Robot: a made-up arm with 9 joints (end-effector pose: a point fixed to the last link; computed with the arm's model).
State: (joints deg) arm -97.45 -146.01 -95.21 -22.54 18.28 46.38 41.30 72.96 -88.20
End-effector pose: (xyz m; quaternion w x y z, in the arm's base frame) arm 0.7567 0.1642 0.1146 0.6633 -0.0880 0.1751 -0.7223
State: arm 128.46 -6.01 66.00 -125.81 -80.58 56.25 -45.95 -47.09 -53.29
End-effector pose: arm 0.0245 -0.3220 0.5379 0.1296 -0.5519 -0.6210 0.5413
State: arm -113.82 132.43 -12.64 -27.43 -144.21 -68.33 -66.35 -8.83 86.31
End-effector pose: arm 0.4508 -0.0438 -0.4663 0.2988 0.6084 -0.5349 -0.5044
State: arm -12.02 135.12 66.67 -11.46 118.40 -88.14 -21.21 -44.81 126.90
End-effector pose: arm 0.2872 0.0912 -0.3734 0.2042 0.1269 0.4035 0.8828
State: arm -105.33 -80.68 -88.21 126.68 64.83 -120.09 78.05 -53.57 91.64
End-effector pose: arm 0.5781 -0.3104 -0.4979 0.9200 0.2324 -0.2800 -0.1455
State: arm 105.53 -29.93 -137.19 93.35 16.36 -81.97 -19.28 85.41 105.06
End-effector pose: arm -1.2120 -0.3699 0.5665 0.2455 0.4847 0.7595 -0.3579
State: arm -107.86 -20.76 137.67 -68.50 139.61 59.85 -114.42 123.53 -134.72
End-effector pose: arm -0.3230 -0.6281 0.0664 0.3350 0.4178 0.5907 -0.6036
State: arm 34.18 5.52 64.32 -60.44 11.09 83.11 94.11 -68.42 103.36
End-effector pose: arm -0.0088 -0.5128 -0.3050 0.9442 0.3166 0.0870 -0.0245
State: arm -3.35 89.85 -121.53 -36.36 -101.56 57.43 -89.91 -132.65 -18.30
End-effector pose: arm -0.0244 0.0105 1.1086 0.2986 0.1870 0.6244 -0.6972
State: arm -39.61 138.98 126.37 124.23 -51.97 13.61 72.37 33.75 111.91
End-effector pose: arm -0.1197 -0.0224 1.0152 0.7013 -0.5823 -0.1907 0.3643
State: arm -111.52 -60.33 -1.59 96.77 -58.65 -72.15 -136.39 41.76 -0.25
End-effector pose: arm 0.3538 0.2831 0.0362 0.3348 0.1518 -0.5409 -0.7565
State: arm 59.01 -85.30 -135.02 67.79 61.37 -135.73 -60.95 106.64 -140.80
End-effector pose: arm -0.3853 -0.6635 0.2189 0.3169 0.3385 -0.8860 -0.0063
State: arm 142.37 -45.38 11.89 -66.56 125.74 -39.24 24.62 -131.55 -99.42
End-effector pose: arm 0.4048 -0.1667 0.0055 0.1040 0.1795 -0.5407 0.8153
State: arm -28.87 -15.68 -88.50 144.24 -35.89 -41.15 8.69 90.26 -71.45
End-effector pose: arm 0.3517 0.0117 0.6630 0.2229 0.3042 -0.8854 -0.2716
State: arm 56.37 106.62 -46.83 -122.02 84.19 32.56 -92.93 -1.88 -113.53
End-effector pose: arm -0.3458 -0.3145 0.9708 0.2924 0.3430 0.4340 -0.7801
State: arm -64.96 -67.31 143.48 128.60 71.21 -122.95 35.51 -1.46 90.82
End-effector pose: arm 0.0772 -0.3776 -0.3093 0.6954 0.3301 -0.1698 -0.6153
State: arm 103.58 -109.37 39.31 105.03 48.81 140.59 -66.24 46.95 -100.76
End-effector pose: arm -0.4306 -0.1428 0.1803 0.5115 -0.7658 -0.3874 -0.0433
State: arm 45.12 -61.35 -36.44 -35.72 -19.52 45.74 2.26 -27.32 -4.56
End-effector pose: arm -0.5368 0.3994 0.0098 0.7273 0.6359 -0.1818 -0.1832
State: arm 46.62 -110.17 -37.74 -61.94 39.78 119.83 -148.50 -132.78 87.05
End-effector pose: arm -0.2960 0.2530 0.0876 0.7428 0.5351 0.0531 0.3988
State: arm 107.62 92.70 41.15 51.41 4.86 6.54 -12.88 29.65 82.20
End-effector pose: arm 0.6413 0.0032 0.0903 0.3139 0.0049 -0.1749 0.9332
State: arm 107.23 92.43 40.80 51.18 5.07 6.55 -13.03 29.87 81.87
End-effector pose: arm 0.6422 -0.0039 0.0897 0.3172 0.0044 -0.1777 0.9316
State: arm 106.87 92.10 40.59 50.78 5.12 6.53 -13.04 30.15 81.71
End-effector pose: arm 0.6431 -0.0086 0.0899 0.3193 0.0023 -0.1787 0.9307
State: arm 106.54 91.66 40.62 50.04 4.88 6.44 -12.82 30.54 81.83
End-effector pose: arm 0.6443 -0.0091 0.0921 0.3193 -0.0027 -0.1765 0.9311
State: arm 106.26 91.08 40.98 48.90 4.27 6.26 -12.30 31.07 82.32
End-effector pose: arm 0.6455 -0.0038 0.0968 0.3167 -0.0114 -0.1704 0.9330
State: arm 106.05 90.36 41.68 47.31 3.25 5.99 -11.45 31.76 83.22
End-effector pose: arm 0.6467 0.0076 0.1046 0.3112 -0.0246 -0.1602 0.9364
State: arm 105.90 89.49 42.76 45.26 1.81 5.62 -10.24 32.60 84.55
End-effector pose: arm 0.6476 0.0254 0.1156 0.3029 -0.0422 -0.1457 0.9409
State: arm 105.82 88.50 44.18 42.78 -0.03 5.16 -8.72 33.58 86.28
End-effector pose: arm 0.6474 0.0491 0.1302 0.2922 -0.0646 -0.1279 0.9456
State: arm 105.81 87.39 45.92 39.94 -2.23 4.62 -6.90 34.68 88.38
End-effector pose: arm 0.6454 0.0782 0.1483 0.2796 -0.0911 -0.1075 0.9497
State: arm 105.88 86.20 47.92 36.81 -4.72 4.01 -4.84 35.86 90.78
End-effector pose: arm 0.6411 0.1112 0.1697 0.2661 -0.1216 -0.0856 0.9524
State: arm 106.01 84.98 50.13 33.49 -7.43 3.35 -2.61 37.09 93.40
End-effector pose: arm 0.6337 0.1472 0.1940 0.2522 -0.1550 -0.0634 0.9531
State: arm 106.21 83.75 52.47 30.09 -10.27 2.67 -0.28 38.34 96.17
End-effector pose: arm 0.6230 0.1844 0.2204 0.2388 -0.1903 -0.0418 0.9513
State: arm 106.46 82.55 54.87 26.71 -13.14 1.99 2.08 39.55 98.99
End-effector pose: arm 0.6090 0.2213 0.2478 0.2266 -0.2261 -0.0218 0.9471
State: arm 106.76 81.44 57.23 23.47 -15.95 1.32 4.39 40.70 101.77
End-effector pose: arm 0.5925 0.2563 0.2750 0.2163 -0.2612 -0.0039 0.9407
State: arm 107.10 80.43 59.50 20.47 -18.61 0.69 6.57 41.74 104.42
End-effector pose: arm 0.5739 0.2887 0.3011 0.2075 -0.2942 0.0114 0.9329
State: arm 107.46 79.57 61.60 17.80 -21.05 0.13 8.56 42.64 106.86
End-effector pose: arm 0.5545 0.3177 0.3244 0.2004 -0.3240 0.0243 0.9243
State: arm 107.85 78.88 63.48 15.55 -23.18 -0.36 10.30 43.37 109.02
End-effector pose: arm 0.5355 0.3428 0.3443 0.1947 -0.3496 0.0348 0.9158
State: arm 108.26 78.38 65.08 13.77 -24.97 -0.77 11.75 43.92 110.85
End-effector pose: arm 0.5181 0.3638 0.3600 0.1901 -0.3705 0.0431 0.9081
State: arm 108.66 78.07 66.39 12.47 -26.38 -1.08 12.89 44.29 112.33
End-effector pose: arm 0.5033 0.3808 0.3712 0.1862 -0.3865 0.0499 0.9019
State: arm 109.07 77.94 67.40 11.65 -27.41 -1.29 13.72 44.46 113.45
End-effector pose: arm 0.4916 0.3943 0.3778 0.1827 -0.3977 0.0554 0.8975
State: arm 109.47 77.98 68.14 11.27 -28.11 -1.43 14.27 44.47 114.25
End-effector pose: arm 0.4830 0.4047 0.3804 0.1793 -0.4044 0.0598 0.8948
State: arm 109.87 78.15 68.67 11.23 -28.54 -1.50 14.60 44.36 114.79
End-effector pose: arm 0.4770 0.4129 0.3800 0.1761 -0.4078 0.0636 0.8937
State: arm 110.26 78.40 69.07 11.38 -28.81 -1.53 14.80 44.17 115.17
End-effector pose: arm 0.4727 0.4196 0.3776 0.1728 -0.4092 0.0671 0.8934
